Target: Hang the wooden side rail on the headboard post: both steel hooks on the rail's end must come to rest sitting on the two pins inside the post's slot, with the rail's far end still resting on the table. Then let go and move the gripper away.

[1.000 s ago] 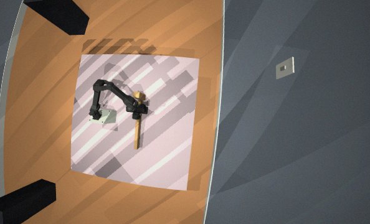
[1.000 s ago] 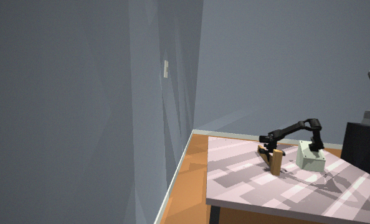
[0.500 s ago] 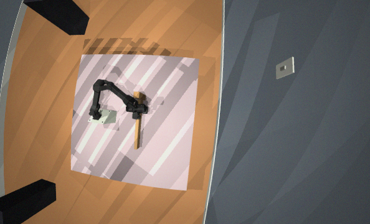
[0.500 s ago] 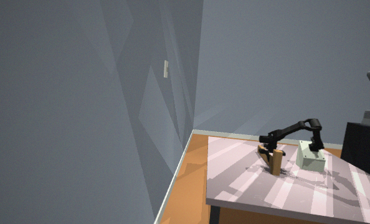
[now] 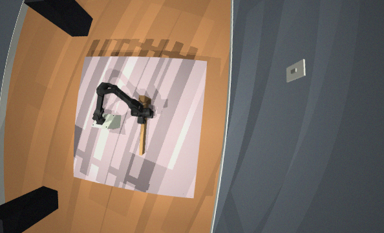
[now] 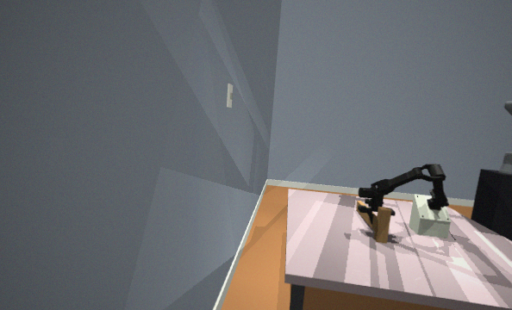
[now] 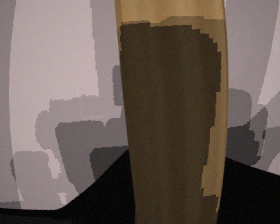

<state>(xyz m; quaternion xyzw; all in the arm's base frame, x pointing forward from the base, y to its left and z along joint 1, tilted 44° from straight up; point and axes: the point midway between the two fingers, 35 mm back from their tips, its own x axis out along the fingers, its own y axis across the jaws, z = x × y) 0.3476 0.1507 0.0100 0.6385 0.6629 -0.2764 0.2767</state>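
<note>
My gripper tip is 110 mm to the right of the headboard post and 40 mm below it.
</note>
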